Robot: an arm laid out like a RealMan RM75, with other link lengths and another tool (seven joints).
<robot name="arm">
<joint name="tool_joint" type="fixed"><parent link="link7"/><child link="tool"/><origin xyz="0.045 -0.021 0.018" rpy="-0.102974 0 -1.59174"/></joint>
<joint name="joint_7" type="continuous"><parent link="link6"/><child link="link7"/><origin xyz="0 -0.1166 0" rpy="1.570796 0 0"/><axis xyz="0 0 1"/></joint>
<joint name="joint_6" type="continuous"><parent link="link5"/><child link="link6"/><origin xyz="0 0 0" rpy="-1.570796 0 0"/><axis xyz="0 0 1"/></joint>
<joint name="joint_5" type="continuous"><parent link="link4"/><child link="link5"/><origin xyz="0 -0.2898 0" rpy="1.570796 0 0"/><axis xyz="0 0 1"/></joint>
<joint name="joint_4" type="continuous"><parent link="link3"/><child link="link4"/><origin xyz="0 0 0" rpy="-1.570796 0 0"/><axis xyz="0 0 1"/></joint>
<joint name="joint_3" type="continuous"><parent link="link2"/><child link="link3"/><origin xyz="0 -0.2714 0" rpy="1.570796 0 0"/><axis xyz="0 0 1"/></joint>
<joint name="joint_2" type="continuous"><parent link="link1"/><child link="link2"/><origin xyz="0 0 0" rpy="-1.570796 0 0"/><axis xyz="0 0 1"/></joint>
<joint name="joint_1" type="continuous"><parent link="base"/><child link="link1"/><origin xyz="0 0 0.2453" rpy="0 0 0"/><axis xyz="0 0 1"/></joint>
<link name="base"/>
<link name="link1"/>
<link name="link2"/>
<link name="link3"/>
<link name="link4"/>
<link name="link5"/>
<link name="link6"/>
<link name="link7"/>
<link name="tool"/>
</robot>
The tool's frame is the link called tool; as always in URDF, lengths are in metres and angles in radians. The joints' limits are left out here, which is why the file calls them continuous.
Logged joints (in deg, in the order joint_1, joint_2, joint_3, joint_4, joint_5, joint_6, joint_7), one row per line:
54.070 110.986 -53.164 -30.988 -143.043 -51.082 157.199
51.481 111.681 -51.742 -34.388 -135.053 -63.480 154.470
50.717 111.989 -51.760 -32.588 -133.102 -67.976 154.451
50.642 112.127 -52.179 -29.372 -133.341 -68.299 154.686
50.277 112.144 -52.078 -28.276 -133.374 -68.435 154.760
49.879 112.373 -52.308 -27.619 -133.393 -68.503 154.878
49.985 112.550 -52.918 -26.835 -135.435 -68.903 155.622
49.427 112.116 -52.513 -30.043 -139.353 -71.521 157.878
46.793 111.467 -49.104 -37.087 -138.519 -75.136 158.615
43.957 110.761 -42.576 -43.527 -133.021 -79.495 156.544
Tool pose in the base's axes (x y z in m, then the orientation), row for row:
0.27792 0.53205 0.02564 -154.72 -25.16 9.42
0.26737 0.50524 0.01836 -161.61 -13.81 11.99
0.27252 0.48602 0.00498 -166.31 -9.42 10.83
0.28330 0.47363 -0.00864 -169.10 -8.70 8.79
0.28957 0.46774 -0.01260 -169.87 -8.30 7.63
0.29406 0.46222 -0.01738 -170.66 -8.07 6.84
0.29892 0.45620 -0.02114 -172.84 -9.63 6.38
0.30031 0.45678 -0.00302 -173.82 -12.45 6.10
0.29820 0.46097 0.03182 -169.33 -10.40 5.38
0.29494 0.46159 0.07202 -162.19 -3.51 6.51
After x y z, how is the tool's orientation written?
As angles about the fixed x, y, z axes (roll, pitch, yaw), in degrees.
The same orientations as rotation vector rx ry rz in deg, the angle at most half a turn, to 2 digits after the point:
-148.97 -19.81 -30.62
-158.32 -19.77 -16.52
-164.22 -17.21 -11.67
-167.51 -14.10 -11.52
-168.54 -12.33 -11.24
-169.49 -11.11 -11.13
-171.46 -10.46 -13.85
-171.94 -10.18 -18.27
-168.01 -9.33 -14.56
-161.68 -9.97 -3.51

